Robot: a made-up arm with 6 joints. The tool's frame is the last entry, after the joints.
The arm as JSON. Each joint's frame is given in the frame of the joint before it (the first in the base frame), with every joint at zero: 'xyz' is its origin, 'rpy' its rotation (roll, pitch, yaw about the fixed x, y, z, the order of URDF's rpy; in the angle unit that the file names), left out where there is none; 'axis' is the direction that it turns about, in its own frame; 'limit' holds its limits. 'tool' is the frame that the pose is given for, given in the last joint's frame.
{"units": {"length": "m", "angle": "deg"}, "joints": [
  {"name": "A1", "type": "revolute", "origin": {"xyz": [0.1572, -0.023, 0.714]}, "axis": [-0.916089, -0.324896, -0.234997], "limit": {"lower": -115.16, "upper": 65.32}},
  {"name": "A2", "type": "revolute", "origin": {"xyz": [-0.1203, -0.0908, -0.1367]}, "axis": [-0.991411, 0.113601, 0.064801], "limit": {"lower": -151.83, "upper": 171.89}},
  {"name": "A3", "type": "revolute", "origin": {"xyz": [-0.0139, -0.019, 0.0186]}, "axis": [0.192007, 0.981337, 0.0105], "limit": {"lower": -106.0, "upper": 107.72}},
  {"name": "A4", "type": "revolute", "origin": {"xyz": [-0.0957, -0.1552, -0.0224]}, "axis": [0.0, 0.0, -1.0], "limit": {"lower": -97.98, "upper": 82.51}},
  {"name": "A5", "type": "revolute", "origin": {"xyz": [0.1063, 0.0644, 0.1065]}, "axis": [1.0, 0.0, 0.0], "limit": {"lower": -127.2, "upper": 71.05}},
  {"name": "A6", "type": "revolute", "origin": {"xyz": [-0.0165, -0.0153, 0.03]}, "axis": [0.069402, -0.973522, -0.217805], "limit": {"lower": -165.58, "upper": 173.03}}
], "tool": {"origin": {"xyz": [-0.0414, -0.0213, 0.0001], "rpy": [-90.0, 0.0, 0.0]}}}
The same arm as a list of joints. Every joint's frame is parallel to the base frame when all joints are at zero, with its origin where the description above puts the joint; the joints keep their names.
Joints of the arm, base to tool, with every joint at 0 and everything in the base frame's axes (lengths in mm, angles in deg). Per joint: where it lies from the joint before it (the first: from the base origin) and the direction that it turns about. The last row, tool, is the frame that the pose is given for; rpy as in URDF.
A1: origin 157.2 -23.0 714.0 axis -0.916089 -0.324896 -0.234997
A2: origin -120.3 -90.8 -136.7 axis -0.991411 0.113601 0.064801
A3: origin -13.9 -19.0 18.6 axis 0.192007 0.981337 0.0105
A4: origin -95.7 -155.2 -22.4 axis 0 0 -1
A5: origin 106.3 64.4 106.5 axis 1 0 0
A6: origin -16.5 -15.3 30.0 axis 0.069402 -0.973522 -0.217805
tool: origin -41.4 -21.3 0.1 rpy -90.00 0.00 0.00
Joint limits (deg, base to tool): -115.16..65.32 -151.83..171.89 -106.00..107.72 -97.98..82.51 -127.20..71.05 -165.58..173.03

